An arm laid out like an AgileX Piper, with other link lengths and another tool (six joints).
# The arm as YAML. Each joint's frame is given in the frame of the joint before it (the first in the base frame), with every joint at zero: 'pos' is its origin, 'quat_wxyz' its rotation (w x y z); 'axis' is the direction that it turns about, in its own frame. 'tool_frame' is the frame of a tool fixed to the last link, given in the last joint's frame.
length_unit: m
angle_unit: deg
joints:
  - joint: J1
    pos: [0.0, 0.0, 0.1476]
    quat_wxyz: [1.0, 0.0, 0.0, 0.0]
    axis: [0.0, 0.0, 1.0]
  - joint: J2
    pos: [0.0, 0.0, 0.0]
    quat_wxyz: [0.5, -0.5, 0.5, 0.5]
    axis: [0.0, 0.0, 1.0]
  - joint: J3
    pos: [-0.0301, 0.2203, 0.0]
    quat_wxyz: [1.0, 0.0, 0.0, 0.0]
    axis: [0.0, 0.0, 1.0]
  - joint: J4
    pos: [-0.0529, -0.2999, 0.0]
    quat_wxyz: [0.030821, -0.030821, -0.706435, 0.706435]
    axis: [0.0, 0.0, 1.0]
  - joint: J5
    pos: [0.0, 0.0, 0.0]
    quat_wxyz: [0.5, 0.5, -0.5, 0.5]
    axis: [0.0, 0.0, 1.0]
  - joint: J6
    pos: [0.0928, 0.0, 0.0]
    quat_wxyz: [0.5, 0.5, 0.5, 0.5]
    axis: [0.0, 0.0, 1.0]
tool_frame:
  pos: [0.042, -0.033, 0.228]
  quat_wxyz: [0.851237, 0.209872, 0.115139, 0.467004]
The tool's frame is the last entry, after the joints.
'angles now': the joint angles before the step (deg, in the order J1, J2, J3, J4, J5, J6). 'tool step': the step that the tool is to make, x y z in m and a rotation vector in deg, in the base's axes. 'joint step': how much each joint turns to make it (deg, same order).
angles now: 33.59, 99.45, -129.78, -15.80, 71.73, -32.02
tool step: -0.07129, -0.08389, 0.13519, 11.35, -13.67, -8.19
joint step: 0.00, -18.56, 3.40, -6.72, -0.01, 8.09
